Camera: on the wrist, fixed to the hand. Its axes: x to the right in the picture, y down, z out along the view.
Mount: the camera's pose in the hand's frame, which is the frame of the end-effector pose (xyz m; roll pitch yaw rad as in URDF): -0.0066 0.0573 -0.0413 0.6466 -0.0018 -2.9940
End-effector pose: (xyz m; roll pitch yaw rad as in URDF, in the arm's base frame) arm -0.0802 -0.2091 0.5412 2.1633 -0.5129 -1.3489
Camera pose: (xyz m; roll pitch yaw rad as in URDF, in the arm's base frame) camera -0.0869 -0.1692 0.5995 -1.5711 0.6342 1.6924
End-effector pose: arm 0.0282 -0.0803 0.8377 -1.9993 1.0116 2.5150
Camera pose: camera 0.0910 -0.0500 0.8247 2.7794 -1.1409 -0.7777
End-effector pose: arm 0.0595 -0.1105 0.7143 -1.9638 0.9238 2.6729
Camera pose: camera 0.1166 -0.0721 0.6972 2.7096 -1.0566 -0.5869
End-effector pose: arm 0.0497 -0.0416 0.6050 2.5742 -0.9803 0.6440
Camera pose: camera 0.0189 -0.0974 0.6361 -2.1394 1.0481 -2.7466
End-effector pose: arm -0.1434 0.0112 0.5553 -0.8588 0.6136 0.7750
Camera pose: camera -0.1805 -0.0165 0.5016 1.4269 -0.7229 -2.2400
